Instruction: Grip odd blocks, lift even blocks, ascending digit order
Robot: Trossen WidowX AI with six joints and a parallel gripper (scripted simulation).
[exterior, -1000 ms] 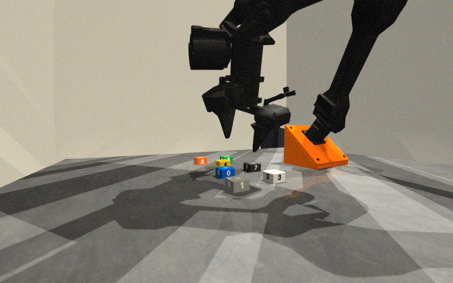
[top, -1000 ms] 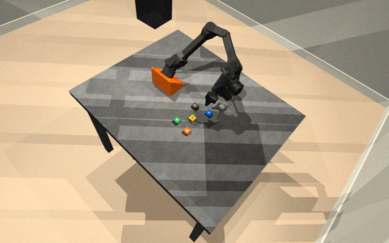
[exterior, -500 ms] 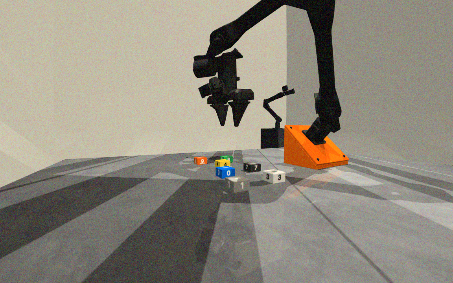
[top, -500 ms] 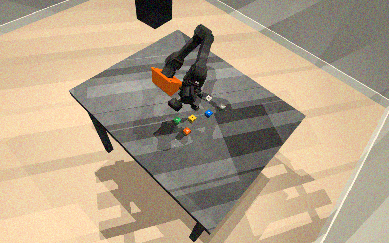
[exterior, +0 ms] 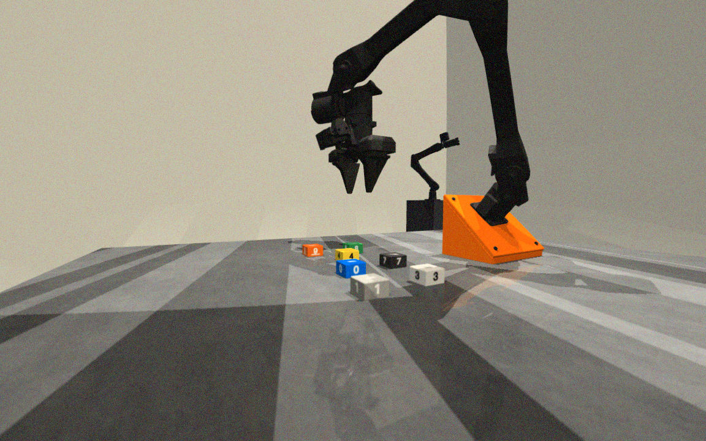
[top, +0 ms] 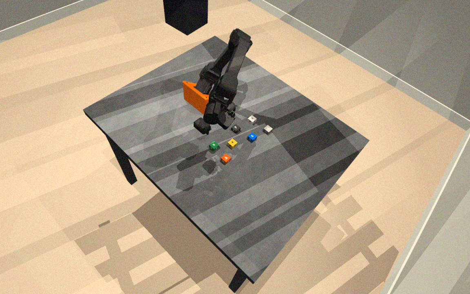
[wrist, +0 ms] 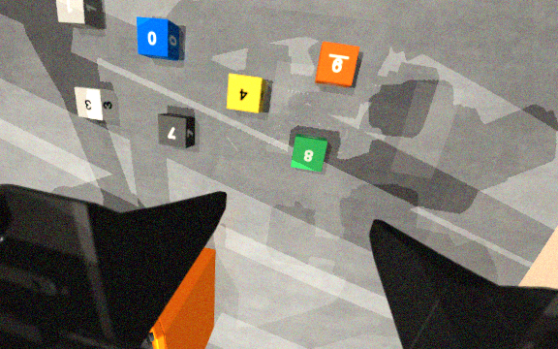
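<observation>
The blue 0 block is 15 cm to the left of my gripper tip, 11 cm below it and 11 cm ahead of it. From my gripper tip the other things lie so: orange block (11 cm below, 9 cm ahead, 2 cm to the right); then green block (11 cm below, 1 cm to the right, 1 cm ahead); then yellow 4 block (11 cm below, 6 cm to the left, 6 cm ahead).
</observation>
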